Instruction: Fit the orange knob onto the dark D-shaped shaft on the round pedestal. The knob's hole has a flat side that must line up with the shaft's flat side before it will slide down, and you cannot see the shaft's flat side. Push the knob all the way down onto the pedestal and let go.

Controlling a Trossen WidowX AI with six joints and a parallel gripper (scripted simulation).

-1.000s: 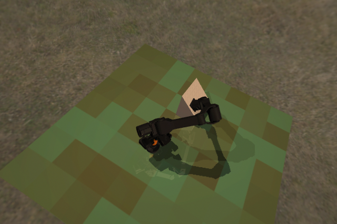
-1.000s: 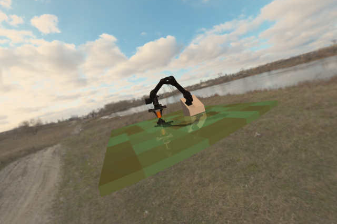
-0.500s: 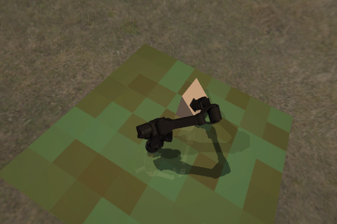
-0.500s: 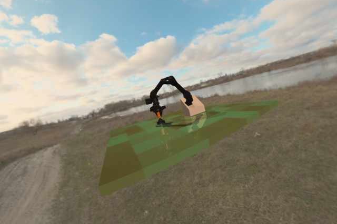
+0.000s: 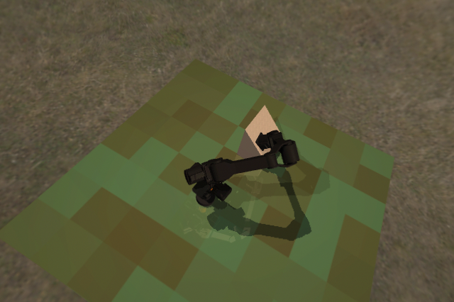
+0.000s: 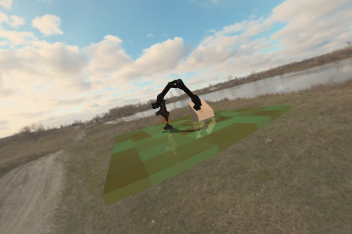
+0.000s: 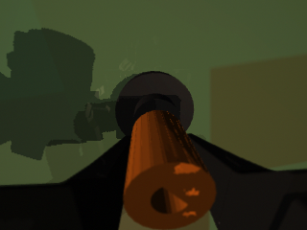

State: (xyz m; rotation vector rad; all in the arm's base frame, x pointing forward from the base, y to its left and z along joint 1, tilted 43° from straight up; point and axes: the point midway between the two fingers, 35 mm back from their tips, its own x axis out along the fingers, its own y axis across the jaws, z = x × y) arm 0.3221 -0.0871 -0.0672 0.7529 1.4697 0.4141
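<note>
The orange knob lies 2 cm above my gripper tip. From my gripper tip the other things lie so: dark round pedestal 4 cm below.
</note>
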